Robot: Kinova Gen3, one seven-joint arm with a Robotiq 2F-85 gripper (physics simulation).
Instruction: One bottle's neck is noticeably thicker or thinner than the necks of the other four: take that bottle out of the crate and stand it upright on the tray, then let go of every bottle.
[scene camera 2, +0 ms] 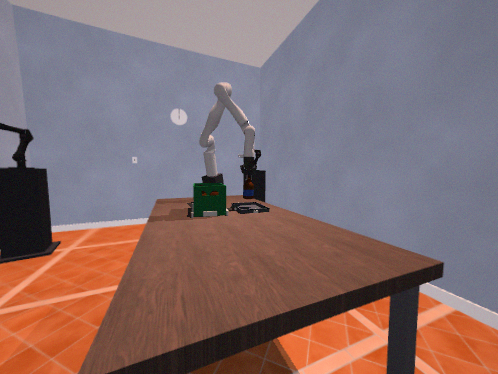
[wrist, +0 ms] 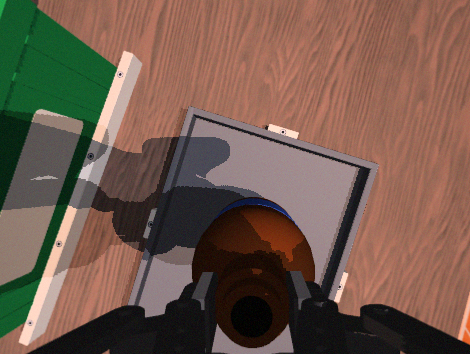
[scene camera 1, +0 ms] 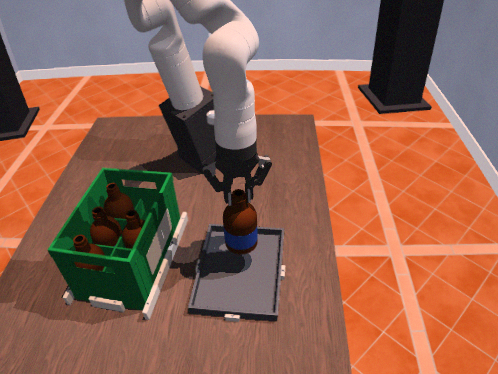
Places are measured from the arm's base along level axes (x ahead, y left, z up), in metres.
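Pixels of known places: gripper, fingertip midpoint: [scene camera 2: 248, 180] [wrist: 251, 291] [scene camera 1: 238, 201]; arm's base, origin of the base link: [scene camera 2: 212, 175] [scene camera 1: 187, 99].
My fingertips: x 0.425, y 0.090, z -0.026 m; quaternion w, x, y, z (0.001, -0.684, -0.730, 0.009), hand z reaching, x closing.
For each thing: its top centre in the pictures, then the offset to it from my fingertips.
- brown bottle, middle of its top: [wrist: 250, 315] [scene camera 1: 238, 193] [scene camera 2: 248, 176] dz +0.025, dx +0.001, dy +0.000 m
- grey tray, middle of its top: [wrist: 243, 257] [scene camera 1: 239, 264] [scene camera 2: 249, 205] dz -0.173, dx +0.027, dy -0.010 m
- green crate, middle of its top: [scene camera 1: 113, 208] [scene camera 2: 208, 184] dz -0.024, dx -0.055, dy -0.273 m
- short white block, middle of its top: [scene camera 1: 105, 300] dz -0.169, dx +0.082, dy -0.319 m
My gripper [scene camera 1: 240, 198] [scene camera 2: 248, 175] [wrist: 251, 291] is shut on the neck of a brown bottle [scene camera 1: 240, 220] [scene camera 2: 248, 192] [wrist: 255, 240] with a blue label. The bottle hangs upright, its base a little above the tray. The grey tray [scene camera 1: 260, 295] [scene camera 2: 252, 207] [wrist: 280, 165] lies flat right of the crate; the bottle is over its back part in scene camera 1. The green crate [scene camera 1: 100, 282] [scene camera 2: 210, 206] [wrist: 65, 65] holds other brown bottles [scene camera 1: 119, 204] [scene camera 1: 105, 231] [scene camera 1: 132, 234] [scene camera 1: 86, 247], partly hidden by its walls. The held bottle's neck looks thicker than theirs, though it is nearer the camera.
A long white strip [scene camera 1: 165, 267] [wrist: 112, 105] stands along the crate's tray side, between crate and tray. A short white block [scene camera 1: 106, 303] is at the crate's front. Small white blocks [scene camera 1: 232, 317] [wrist: 283, 132] touch the tray's edges. The robot's black base [scene camera 1: 192, 132] stands behind.
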